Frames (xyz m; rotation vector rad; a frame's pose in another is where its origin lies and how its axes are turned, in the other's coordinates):
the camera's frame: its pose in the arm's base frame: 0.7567 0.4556 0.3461 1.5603 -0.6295 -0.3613
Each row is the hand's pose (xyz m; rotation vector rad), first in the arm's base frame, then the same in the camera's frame.
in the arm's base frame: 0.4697 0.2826 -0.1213 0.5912 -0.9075 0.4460
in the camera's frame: -0.1932 -0.4112 0.3526 -0.5628 0.3000 1.0366
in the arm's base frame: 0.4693 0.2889 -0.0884 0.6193 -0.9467 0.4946
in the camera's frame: -0.1925 -0.3787 0.3445 -0.5034 0.3033 1.0776
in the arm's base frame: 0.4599 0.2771 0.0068 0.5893 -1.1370 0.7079
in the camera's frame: -0.1795 -0.2834 0.3501 -0.3562 0.2889 1.3298
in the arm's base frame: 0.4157 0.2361 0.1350 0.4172 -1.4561 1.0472
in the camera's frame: -0.1722 -0.1496 0.3962 -0.1671 0.2235 1.7794
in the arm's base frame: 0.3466 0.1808 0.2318 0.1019 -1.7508 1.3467
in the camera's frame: -0.1808 -0.0425 0.4715 -0.0447 0.1089 2.2485
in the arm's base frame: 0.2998 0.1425 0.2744 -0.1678 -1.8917 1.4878
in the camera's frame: -0.1893 0.0074 0.5254 -0.0293 0.0182 2.5335
